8 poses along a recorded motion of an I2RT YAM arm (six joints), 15 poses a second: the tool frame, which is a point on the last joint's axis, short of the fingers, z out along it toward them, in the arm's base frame.
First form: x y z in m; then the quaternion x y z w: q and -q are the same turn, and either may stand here.
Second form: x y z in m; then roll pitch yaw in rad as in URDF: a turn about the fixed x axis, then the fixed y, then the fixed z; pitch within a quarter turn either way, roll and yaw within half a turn. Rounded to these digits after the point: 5 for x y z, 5 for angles.
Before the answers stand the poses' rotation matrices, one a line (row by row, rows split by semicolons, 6 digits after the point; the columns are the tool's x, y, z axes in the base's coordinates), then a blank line. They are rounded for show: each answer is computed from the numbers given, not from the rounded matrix.
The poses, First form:
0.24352 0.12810 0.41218 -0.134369 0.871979 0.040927 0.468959
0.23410 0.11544 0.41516 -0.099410 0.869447 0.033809 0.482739
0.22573 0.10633 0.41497 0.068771 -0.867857 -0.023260 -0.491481
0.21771 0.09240 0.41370 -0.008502 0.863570 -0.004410 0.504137
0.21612 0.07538 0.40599 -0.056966 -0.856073 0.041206 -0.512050
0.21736 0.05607 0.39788 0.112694 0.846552 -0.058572 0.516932
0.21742 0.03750 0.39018 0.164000 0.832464 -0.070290 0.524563
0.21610 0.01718 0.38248 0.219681 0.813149 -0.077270 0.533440
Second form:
-0.524045 -0.272720 0.806846; -0.195948 0.960540 0.197402; -0.828843 -0.054652 -0.556805
-0.514162 -0.205505 0.832710; -0.140222 0.977949 0.154768; -0.846153 -0.037188 -0.531640
-0.507434 -0.142231 0.849871; -0.096503 0.989459 0.107972; -0.856270 -0.027227 -0.515811
-0.491547 -0.010238 0.870791; -0.019131 0.999817 0.000956; -0.870641 -0.016189 -0.491652
-0.469119 0.139733 0.872010; 0.055335 0.990114 -0.128890; -0.881400 -0.012212 -0.472213
-0.440163 0.251358 0.862019; 0.130247 0.967739 -0.215679; -0.888421 0.017342 -0.458701
-0.395875 0.346791 0.850305; 0.199305 0.936327 -0.289085; -0.896415 0.055029 -0.439786
-0.334364 0.439705 0.833583; 0.274829 0.891539 -0.360037; -0.901482 0.108709 -0.418942

0.24352 0.12810 0.41218 -3.04375 0.97704 -2.78377
0.23410 0.11544 0.41516 -3.07176 1.00873 -2.87535
0.22573 0.10633 0.41497 -3.08886 1.02800 -2.95366
0.21771 0.09240 0.41370 -3.10868 1.05650 -3.10269
0.21612 0.07538 0.40599 -3.11574 1.07882 3.02418
0.21736 0.05607 0.39788 3.10380 1.09389 2.85389
0.21742 0.03750 0.39018 3.01711 1.11161 2.67518
0.21610 0.01718 0.38248 2.88771 1.12318 2.45361

